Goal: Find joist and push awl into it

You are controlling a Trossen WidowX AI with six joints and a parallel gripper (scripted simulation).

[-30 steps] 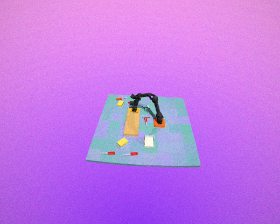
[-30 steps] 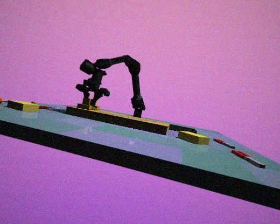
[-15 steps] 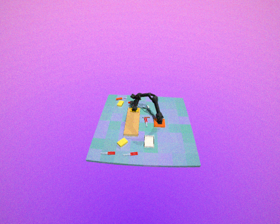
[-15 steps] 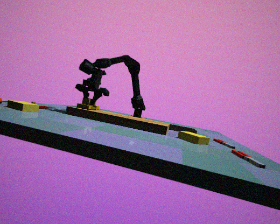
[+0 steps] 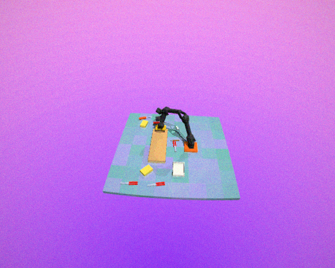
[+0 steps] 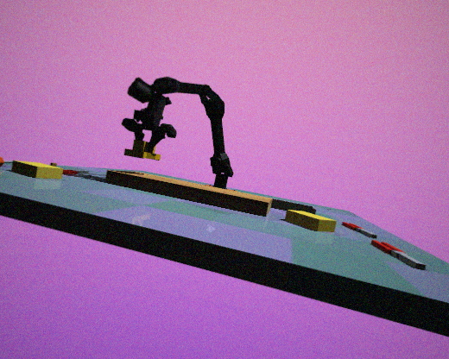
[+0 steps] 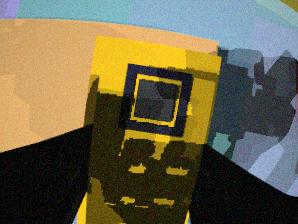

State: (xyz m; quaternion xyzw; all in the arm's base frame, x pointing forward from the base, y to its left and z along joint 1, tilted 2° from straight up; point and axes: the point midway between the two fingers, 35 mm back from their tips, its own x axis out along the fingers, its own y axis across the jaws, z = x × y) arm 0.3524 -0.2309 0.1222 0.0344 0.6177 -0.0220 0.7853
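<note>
The white tray is 55 cm to the left of my gripper tip, 19 cm behind it and 11 cm below it. From my gripper tip the other things lie so: yellow stud finder (2 cm above); awl (16 cm behind, 12 cm to the left, 11 cm below).
</note>
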